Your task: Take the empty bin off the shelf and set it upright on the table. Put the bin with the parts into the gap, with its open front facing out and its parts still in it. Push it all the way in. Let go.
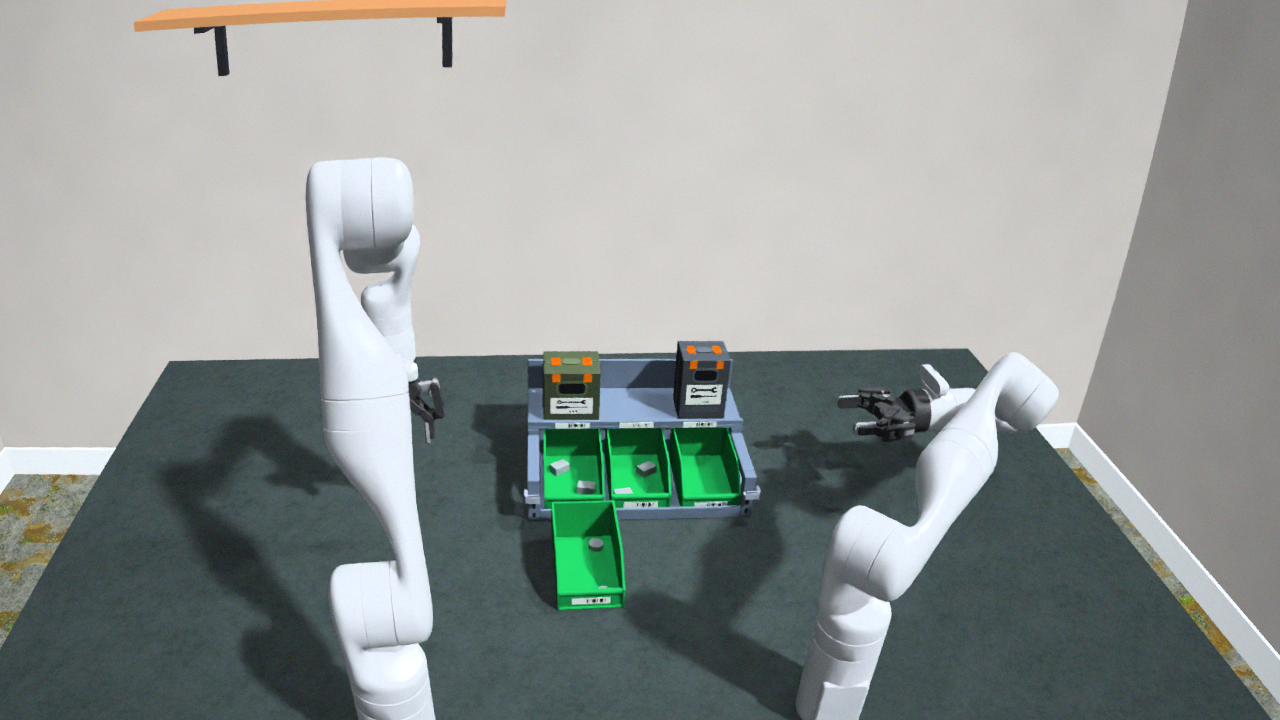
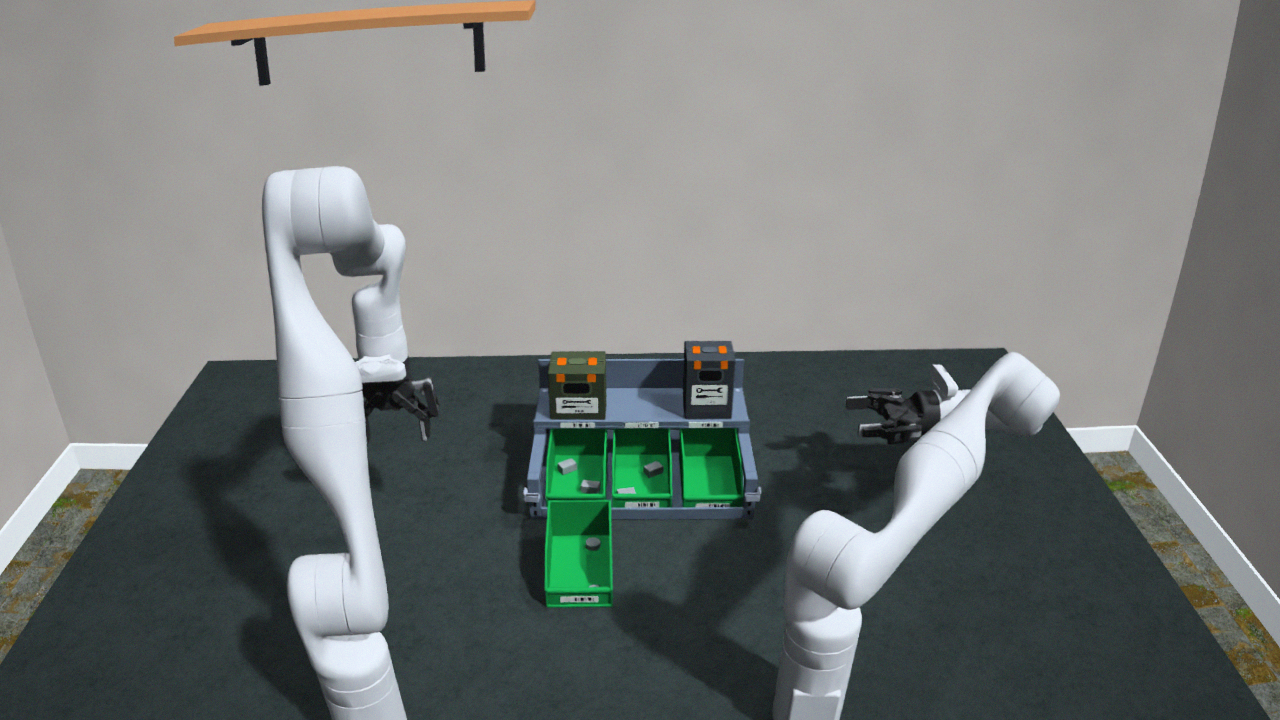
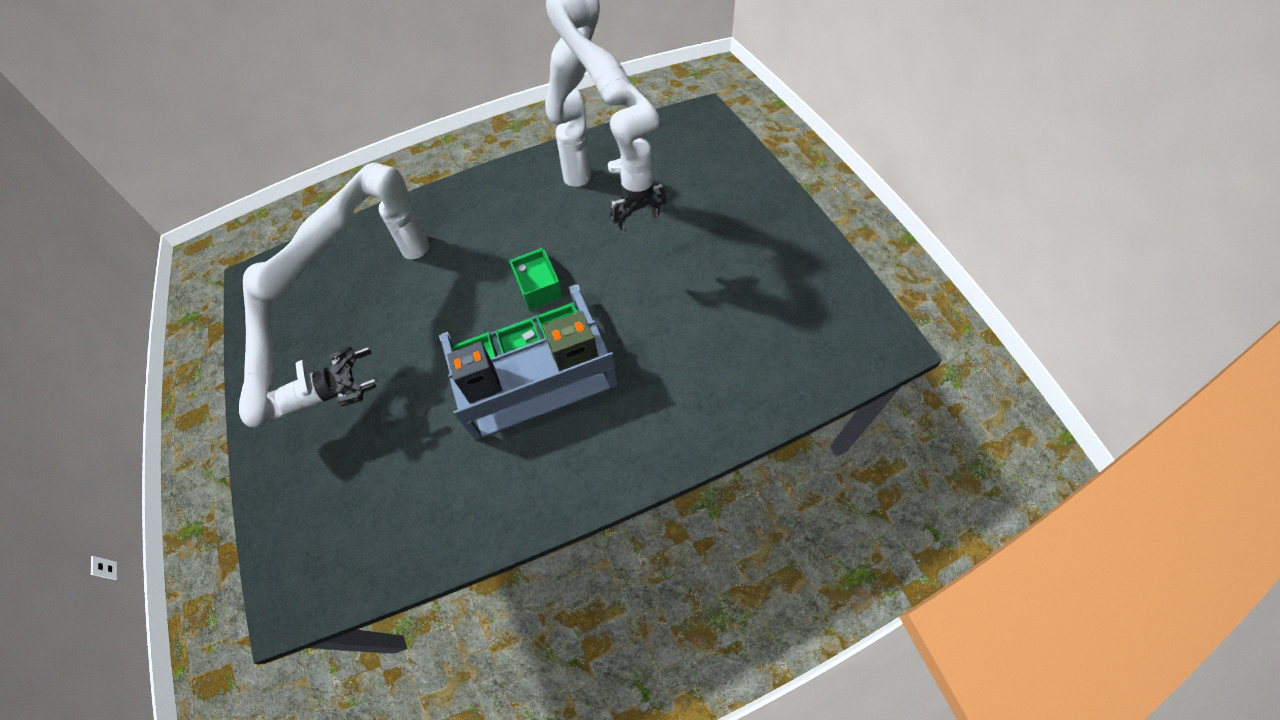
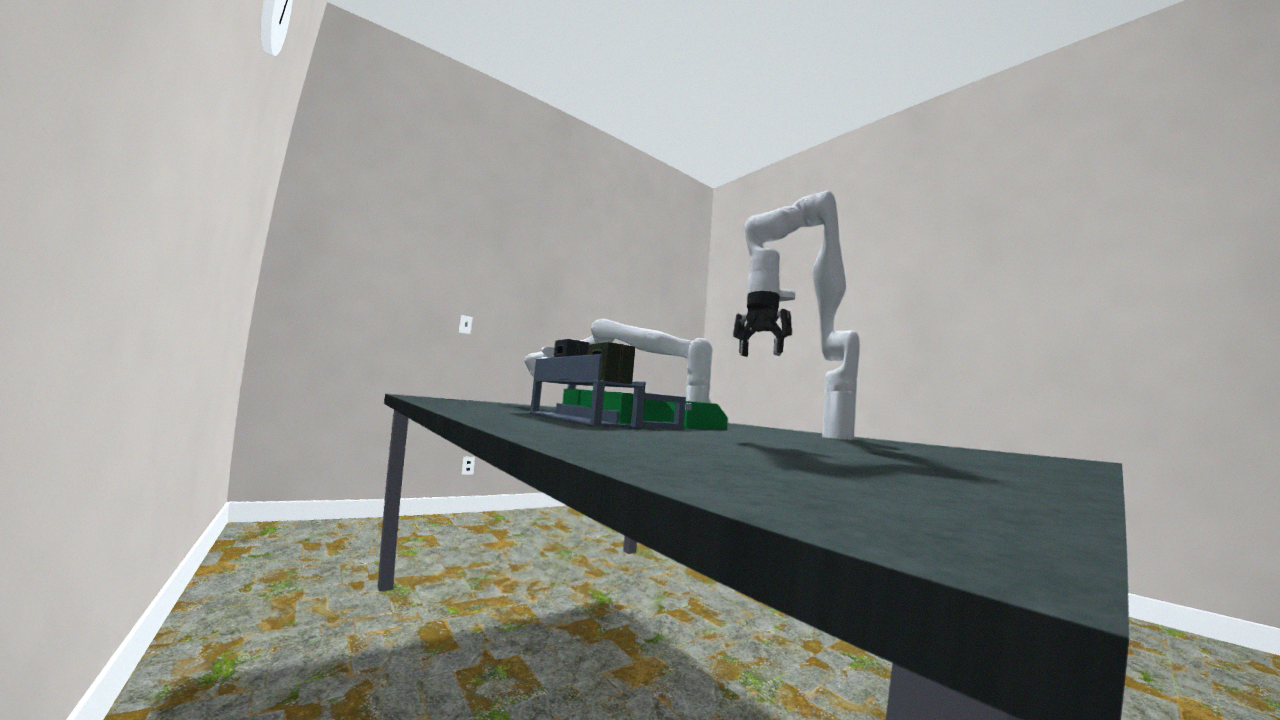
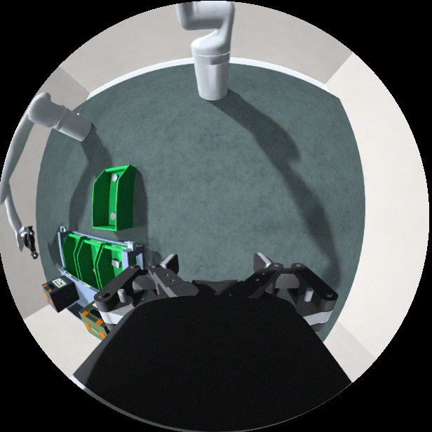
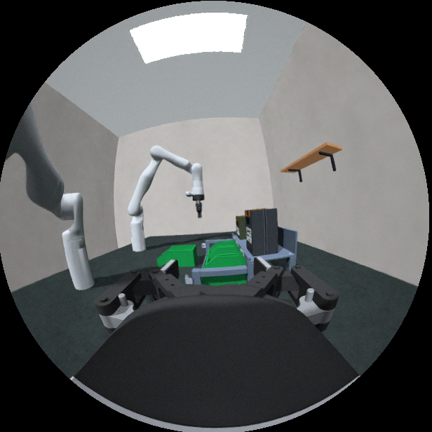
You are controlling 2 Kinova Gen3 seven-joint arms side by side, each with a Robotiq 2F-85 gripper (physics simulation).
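Seen in the pictures: left gripper, fingertip midpoint: (image 2: 396, 439) (image 3: 638, 222) (image 4: 760, 355); right gripper, fingertip midpoint: (image 1: 845, 415) (image 2: 852, 416) (image 3: 373, 365); left arm's base, origin of the base link: (image 3: 577, 177) (image 4: 837, 438); right arm's base, origin of the base link: (image 1: 827, 706) (image 2: 806, 714) (image 3: 415, 248).
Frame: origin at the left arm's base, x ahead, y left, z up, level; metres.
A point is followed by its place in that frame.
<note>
The empty green bin (image 1: 707, 470) {z 0.009, x 0.578, y -0.532 m} (image 2: 713, 465) {z 0.009, x 0.597, y -0.531 m} sits upright in the right-hand slot of the blue-grey rack's lower level. The bin with the parts (image 1: 572, 555) {z 0.003, x 0.382, y -0.262 m} (image 2: 571, 559) {z 0.003, x 0.368, y -0.266 m} (image 3: 540, 279) {z 0.003, x 0.343, y -0.266 m} (image 5: 101, 202) (image 6: 184, 255) stands upright on the table, before the rack's left-hand slot, its low front towards the arm bases. Two round grey parts (image 5: 114, 177) (image 5: 113, 215) lie in it. My left gripper (image 1: 432, 428) (image 2: 429, 425) (image 4: 760, 352) {z 0.193, x 0.449, y 0.000 m} (image 5: 215, 262) is open and empty, above the table left of the rack. My right gripper (image 1: 850, 415) {z 0.161, x 0.500, y -0.746 m} (image 2: 856, 416) {z 0.161, x 0.500, y -0.746 m} (image 3: 369, 368) {z 0.161, x 0.500, y -0.746 m} (image 6: 215, 267) is open and empty, right of the rack, pointing sideways towards it.
The rack (image 1: 637, 513) {z 0.014, x 0.463, y -0.381 m} (image 2: 640, 513) {z 0.014, x 0.463, y -0.385 m} also holds two green bins with grey blocks, left (image 1: 572, 447) {z 0.027, x 0.651, y -0.294 m} and middle (image 1: 637, 447) {z 0.026, x 0.641, y -0.413 m}. On its top stand an olive case (image 1: 571, 386) {z 0.171, x 0.626, y -0.288 m} at the left and a dark grey case (image 1: 703, 380) {z 0.183, x 0.607, y -0.515 m} at the right. An orange wall shelf (image 1: 322, 13) hangs behind.
</note>
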